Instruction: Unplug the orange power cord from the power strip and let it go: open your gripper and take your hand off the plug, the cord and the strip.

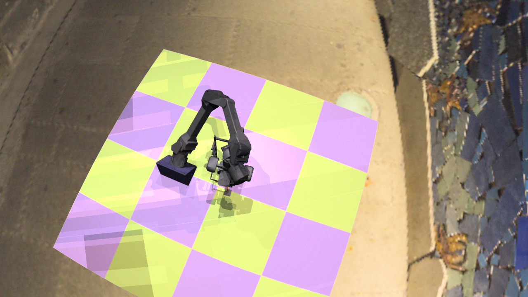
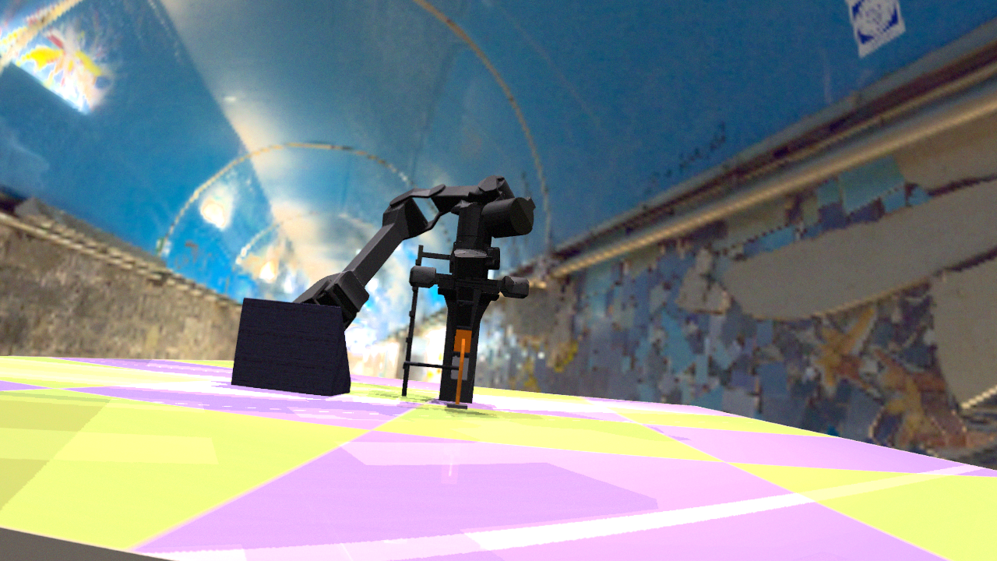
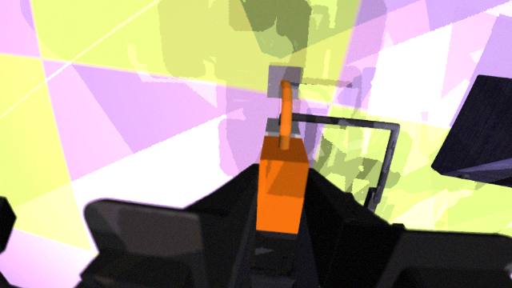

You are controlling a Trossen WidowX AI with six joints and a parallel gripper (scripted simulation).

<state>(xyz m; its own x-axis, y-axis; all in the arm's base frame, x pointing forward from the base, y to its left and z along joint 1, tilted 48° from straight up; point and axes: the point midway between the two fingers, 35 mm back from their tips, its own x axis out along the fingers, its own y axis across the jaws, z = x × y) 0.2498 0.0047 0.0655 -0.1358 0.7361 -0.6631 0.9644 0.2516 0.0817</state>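
Now: gripper tip 1 cm past the orange plug and 3 cm to the right of it.
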